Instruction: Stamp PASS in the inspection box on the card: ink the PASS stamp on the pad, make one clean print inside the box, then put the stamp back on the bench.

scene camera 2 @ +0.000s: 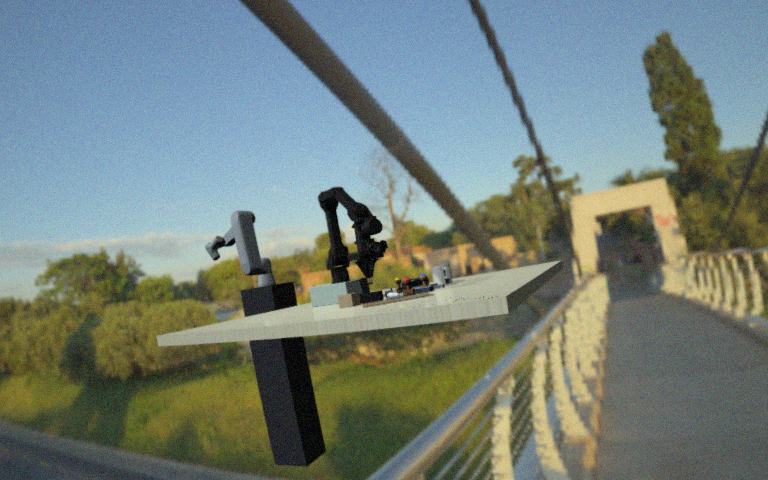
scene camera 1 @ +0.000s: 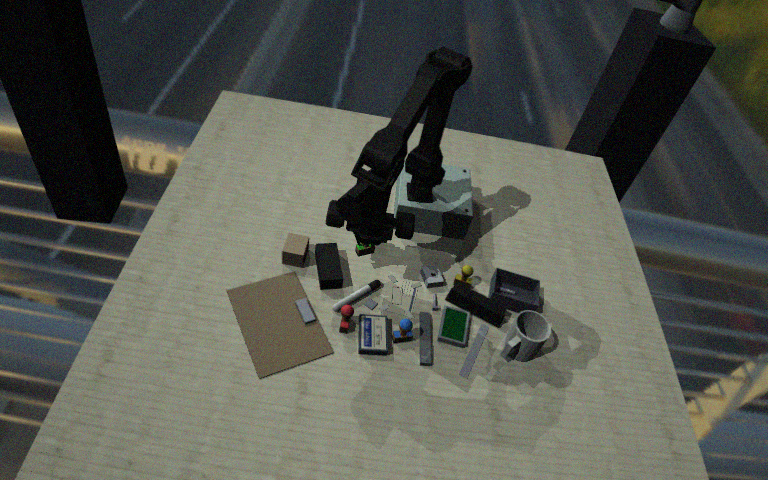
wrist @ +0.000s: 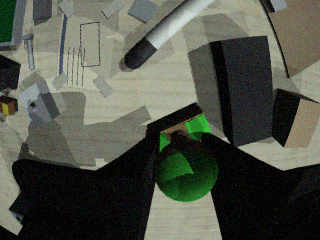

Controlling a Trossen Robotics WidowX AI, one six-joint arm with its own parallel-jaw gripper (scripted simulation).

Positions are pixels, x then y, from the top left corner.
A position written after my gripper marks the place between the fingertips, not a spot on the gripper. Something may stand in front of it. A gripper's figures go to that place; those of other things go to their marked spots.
Scene:
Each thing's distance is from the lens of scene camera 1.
my gripper [scene camera 1: 365,245]: 1.16 m
mug [scene camera 1: 529,331]: 1.21 m

